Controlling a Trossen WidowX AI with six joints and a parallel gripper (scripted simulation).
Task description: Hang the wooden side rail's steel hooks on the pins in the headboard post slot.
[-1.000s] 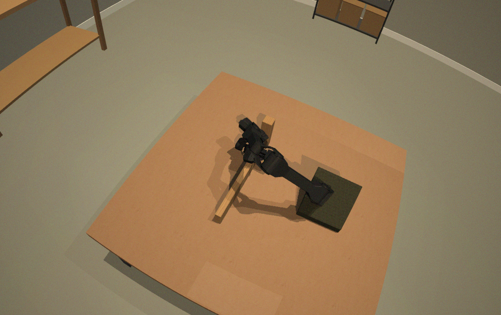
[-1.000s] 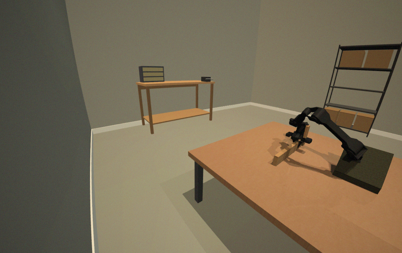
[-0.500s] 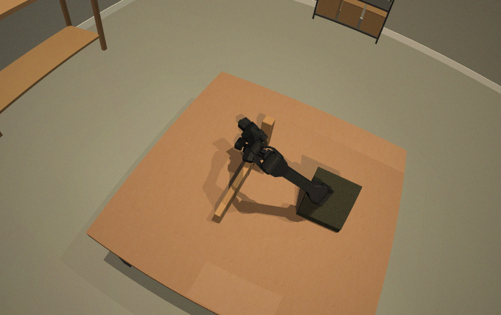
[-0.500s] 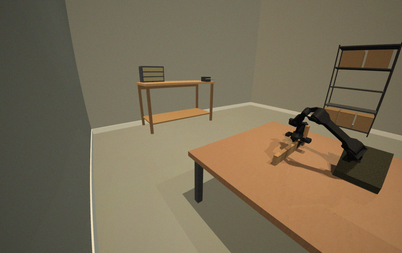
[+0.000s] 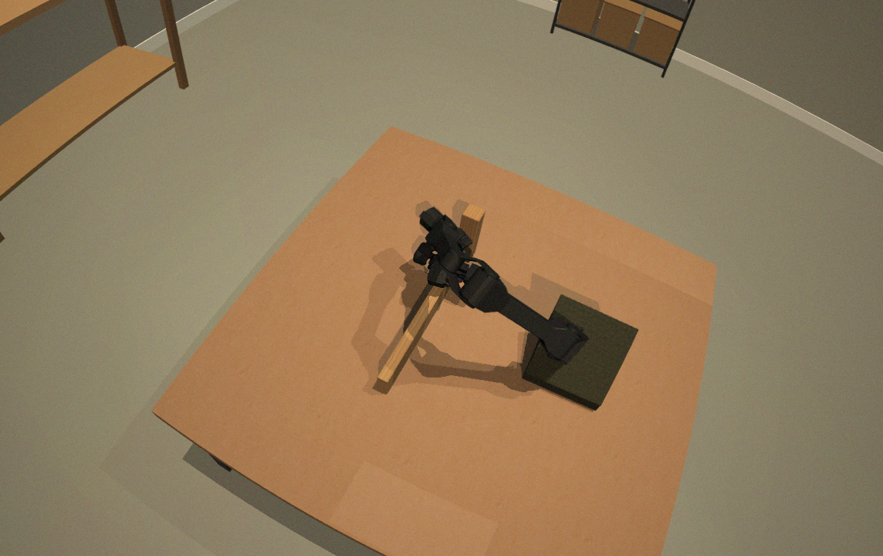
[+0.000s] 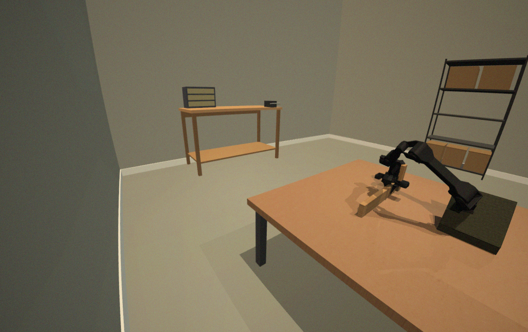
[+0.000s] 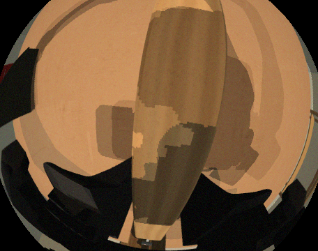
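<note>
My gripper tip is now 2 cm past the wooden headboard post, 14 cm to the left of it and 6 cm below it.
</note>
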